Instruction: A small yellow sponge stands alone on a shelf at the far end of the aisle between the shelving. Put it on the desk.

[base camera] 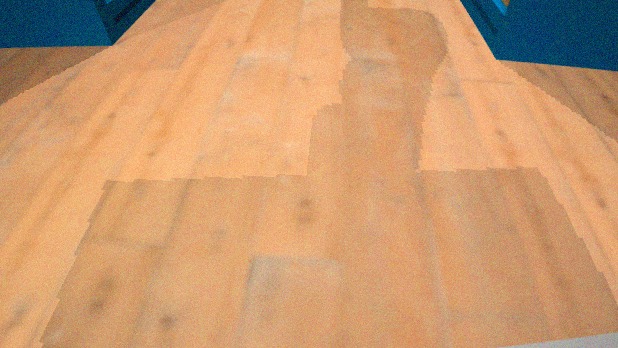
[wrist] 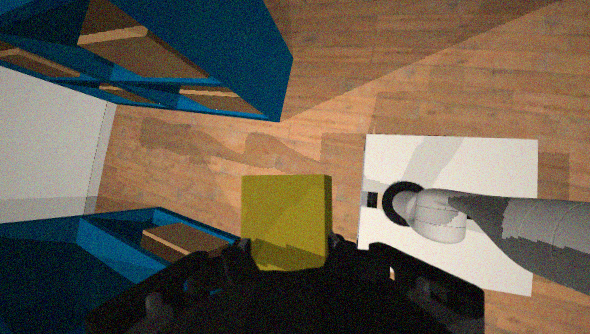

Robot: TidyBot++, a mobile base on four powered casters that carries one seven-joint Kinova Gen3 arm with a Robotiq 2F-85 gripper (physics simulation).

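Where they show: gripper, fingertip midpoint: (wrist: 289, 241); arm's base, link origin: (wrist: 406, 203).
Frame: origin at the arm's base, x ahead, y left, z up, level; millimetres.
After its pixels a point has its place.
The yellow sponge (wrist: 286, 220) {x 219, y -26, z 634 mm} is in the lower middle of the wrist view. My gripper (wrist: 289, 241) {x 225, y -1, z 604 mm} is shut on it, with one black fingertip at its left side and one at its right side. The sponge is held up above the floor, and its lower edge is hidden by the gripper body. Neither the sponge nor the gripper shows in the base camera view. The desk does not show in either view.
Blue shelving (wrist: 270, 60) {x 663, y -677, z -123 mm} (base camera: 50, 25) {x 804, y 525, z -346 mm} (base camera: 565, 32) {x 681, y -526, z -325 mm} stands on both sides of the aisle, with brown boxes (wrist: 145, 55) {x 963, y -464, z 312 mm} in it. More shelving (wrist: 120, 250) {x 1249, y 388, z 137 mm} is at lower left in the wrist view. A pale wall (wrist: 45, 150) {x 2613, y -80, z 29 mm} is at left. The white mobile base (wrist: 490, 170) {x -256, y -139, z -14 mm} is at right.
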